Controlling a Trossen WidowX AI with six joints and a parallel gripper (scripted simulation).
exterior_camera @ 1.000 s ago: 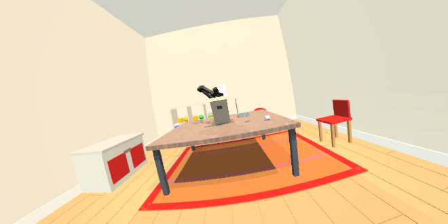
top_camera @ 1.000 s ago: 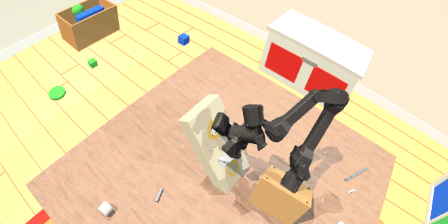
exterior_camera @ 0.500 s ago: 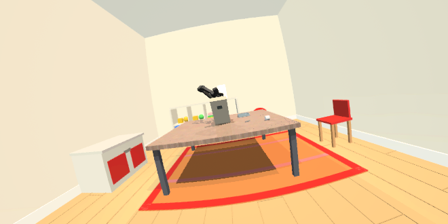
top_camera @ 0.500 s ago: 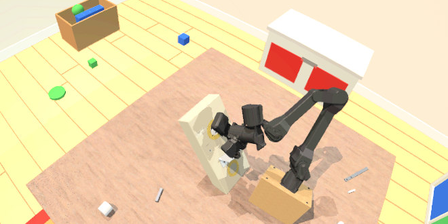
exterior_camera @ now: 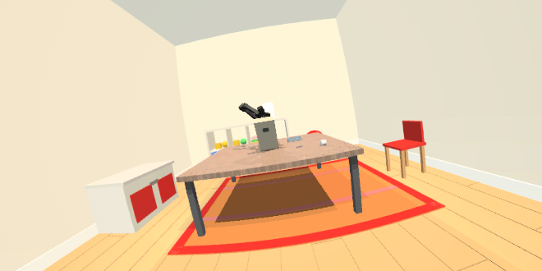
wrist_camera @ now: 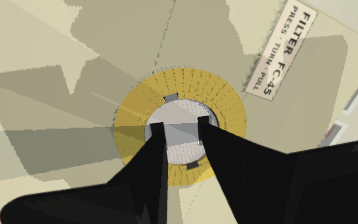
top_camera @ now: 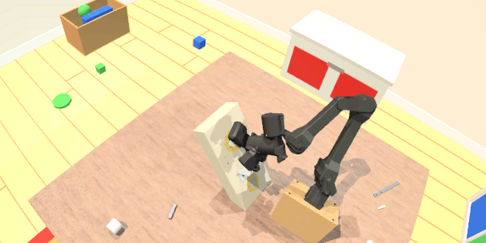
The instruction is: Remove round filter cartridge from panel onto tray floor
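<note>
Now: gripper tip 1 cm short of the white round filter cartridge and 1 cm above it. From my gripper tip the other things lie so: grey tray 43 cm behind, 25 cm to the left, 22 cm below; then cream panel 8 cm below, 3 cm behind.
</note>
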